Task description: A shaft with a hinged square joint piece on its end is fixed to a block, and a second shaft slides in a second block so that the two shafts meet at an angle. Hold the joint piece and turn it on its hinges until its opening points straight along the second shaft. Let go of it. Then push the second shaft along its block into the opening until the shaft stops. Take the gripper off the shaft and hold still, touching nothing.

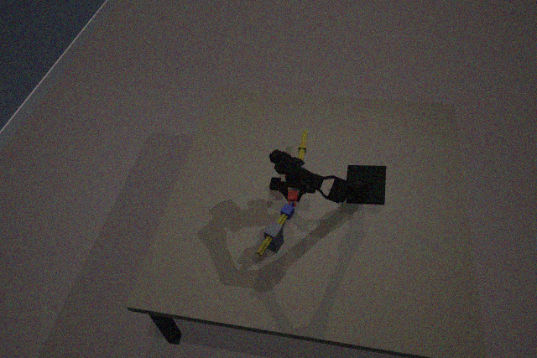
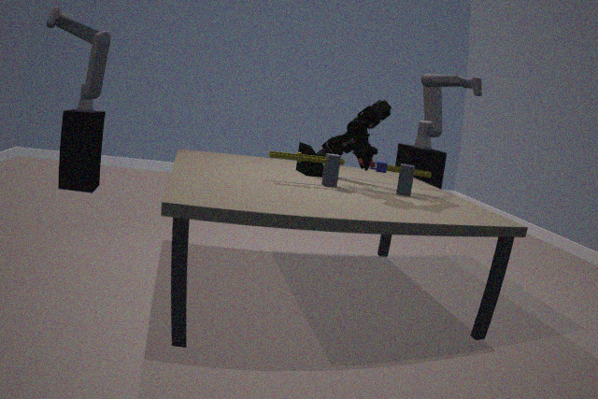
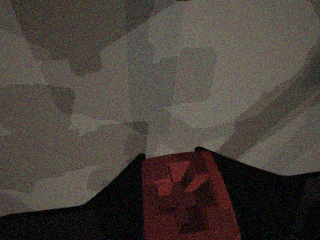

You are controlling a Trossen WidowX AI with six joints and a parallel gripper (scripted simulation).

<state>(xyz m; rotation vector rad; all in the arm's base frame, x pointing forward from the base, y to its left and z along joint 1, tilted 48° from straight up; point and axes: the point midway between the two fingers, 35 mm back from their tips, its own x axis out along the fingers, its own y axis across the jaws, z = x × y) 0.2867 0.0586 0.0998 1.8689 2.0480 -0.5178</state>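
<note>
Right now the red square joint piece is 1 cm to the left of my gripper tip and 3 cm above it.
</note>
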